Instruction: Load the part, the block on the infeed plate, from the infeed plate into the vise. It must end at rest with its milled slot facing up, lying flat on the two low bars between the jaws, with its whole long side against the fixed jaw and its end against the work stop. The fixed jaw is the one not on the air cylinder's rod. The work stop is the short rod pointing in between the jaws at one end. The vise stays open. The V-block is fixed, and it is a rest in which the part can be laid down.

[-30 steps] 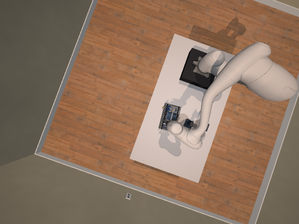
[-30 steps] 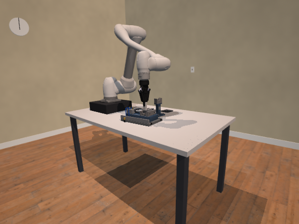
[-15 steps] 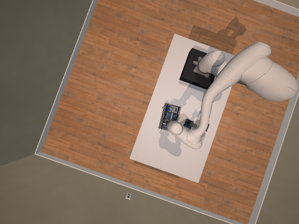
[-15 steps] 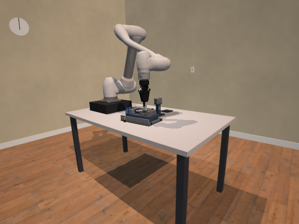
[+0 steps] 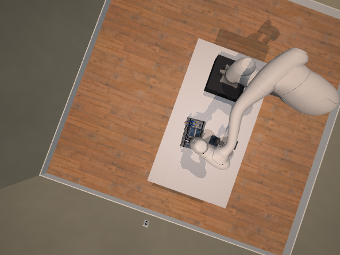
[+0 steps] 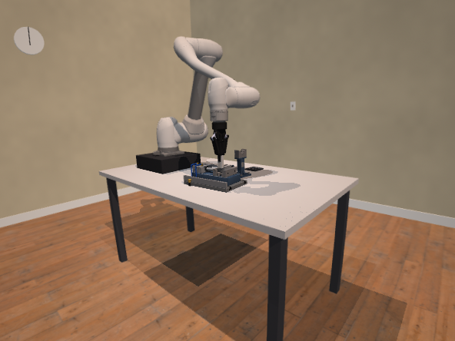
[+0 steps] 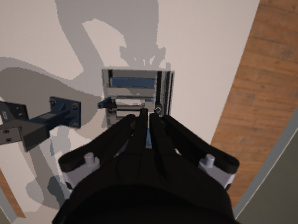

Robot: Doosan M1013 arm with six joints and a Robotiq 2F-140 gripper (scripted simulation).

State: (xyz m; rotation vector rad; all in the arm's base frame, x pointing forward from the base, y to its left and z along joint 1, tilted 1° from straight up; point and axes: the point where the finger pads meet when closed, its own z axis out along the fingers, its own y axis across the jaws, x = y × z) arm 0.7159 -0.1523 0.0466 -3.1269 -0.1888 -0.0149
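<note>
My hand is 4 cm to the right of the part and 4 cm above it. Round my hand: vise base (10 cm below, 8 cm behind, 3 cm to the left).
</note>
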